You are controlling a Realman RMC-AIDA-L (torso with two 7-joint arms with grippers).
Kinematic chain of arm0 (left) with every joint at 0, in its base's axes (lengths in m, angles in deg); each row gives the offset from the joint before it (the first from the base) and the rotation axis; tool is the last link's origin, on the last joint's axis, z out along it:
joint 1: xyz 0 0 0.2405 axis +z
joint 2: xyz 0 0 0 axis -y
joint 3: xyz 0 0 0.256 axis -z
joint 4: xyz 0 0 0 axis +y
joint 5: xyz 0 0 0.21 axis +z
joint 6: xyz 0 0 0 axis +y
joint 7: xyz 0 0 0.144 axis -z
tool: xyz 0 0 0
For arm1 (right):
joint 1: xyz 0 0 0.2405 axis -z
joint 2: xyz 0 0 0 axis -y
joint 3: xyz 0 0 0.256 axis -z
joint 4: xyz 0 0 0 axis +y
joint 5: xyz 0 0 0.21 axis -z
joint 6: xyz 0 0 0 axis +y
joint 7: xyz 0 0 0.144 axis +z
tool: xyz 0 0 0
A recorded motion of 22 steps. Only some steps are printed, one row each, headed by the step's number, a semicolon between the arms.
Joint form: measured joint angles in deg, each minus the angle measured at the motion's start. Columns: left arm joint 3, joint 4, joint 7, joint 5, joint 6, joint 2, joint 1; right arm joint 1, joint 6, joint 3, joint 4, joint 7, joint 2, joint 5.
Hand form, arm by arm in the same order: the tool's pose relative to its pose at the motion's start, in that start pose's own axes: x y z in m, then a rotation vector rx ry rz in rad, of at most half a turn. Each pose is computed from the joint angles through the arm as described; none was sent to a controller.
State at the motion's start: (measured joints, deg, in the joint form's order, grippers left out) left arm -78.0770 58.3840 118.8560 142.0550 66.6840 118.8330 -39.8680; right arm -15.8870 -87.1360 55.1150 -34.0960 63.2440 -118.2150 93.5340
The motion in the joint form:
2: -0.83 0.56 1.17 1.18 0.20 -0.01 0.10; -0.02 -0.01 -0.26 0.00 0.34 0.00 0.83
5: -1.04 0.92 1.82 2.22 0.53 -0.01 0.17; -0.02 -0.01 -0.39 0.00 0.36 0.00 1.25
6: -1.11 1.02 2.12 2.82 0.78 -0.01 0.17; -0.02 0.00 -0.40 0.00 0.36 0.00 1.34
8: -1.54 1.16 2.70 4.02 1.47 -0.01 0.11; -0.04 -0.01 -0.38 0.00 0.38 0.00 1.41
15: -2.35 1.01 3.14 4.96 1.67 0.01 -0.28; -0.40 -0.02 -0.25 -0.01 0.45 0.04 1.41
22: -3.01 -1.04 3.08 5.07 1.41 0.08 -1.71; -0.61 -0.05 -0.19 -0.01 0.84 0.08 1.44
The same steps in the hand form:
2: -0.0006 0.0007 0.0000 0.0066 -0.0195 0.0036; 0.0015 0.0003 -0.0005 -0.0029 0.0106 0.0053
5: -0.0020 0.0004 -0.0006 0.0123 -0.0351 0.0048; 0.0023 0.0005 -0.0007 -0.0042 0.0160 0.0055
6: -0.0031 0.0003 -0.0008 0.0141 -0.0451 0.0055; 0.0025 0.0006 -0.0008 -0.0046 0.0174 0.0054
8: -0.0050 0.0012 -0.0006 0.0132 -0.0693 0.0117; 0.0026 0.0007 -0.0006 -0.0058 0.0185 0.0054
15: -0.0042 0.0023 0.0007 0.0136 -0.0887 0.0266; 0.0009 -0.0001 0.0010 -0.0113 0.0187 0.0010
22: -0.0012 0.0044 0.0059 -0.0008 -0.1040 0.0410; -0.0001 -0.0005 0.0018 -0.0147 0.0192 0.0045

